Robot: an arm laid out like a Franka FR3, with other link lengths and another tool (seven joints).
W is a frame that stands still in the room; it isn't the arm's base.
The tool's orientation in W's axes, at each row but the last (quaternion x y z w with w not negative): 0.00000 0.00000 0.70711 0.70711; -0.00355 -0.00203 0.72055 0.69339; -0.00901 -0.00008 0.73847 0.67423; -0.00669 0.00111 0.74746 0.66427; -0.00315 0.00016 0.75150 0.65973; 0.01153 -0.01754 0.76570 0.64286; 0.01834 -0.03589 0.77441 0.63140; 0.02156 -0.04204 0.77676 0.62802; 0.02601 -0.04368 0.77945 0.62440
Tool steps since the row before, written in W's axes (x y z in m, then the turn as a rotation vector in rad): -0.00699 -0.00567 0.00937 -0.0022 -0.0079 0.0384; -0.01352 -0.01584 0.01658 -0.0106 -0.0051 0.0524; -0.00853 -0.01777 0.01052 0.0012 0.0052 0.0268; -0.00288 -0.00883 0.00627 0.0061 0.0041 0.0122; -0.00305 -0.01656 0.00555 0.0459 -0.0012 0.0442; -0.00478 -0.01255 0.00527 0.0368 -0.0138 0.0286; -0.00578 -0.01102 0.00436 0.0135 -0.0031 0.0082; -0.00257 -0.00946 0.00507 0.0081 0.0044 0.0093; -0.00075 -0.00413 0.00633 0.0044 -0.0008 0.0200
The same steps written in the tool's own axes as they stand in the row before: -0.00567 0.00699 0.00937 -0.0079 0.0022 0.0384; -0.01535 0.01399 0.01666 -0.0048 0.0104 0.0525; -0.01706 0.00998 0.01042 0.0047 -0.0020 0.0268; -0.00850 0.00385 0.00620 0.0032 -0.0066 0.0122; -0.01605 0.00515 0.00549 -0.0074 -0.0455 0.0440; -0.01131 0.00681 0.00581 -0.0188 -0.0342 0.0290; -0.00927 0.00772 0.00531 -0.0051 -0.0129 0.0082; -0.00823 0.00428 0.00597 0.0034 -0.0092 0.0087; -0.00324 0.00140 0.00672 0.0002 -0.0048 0.0199
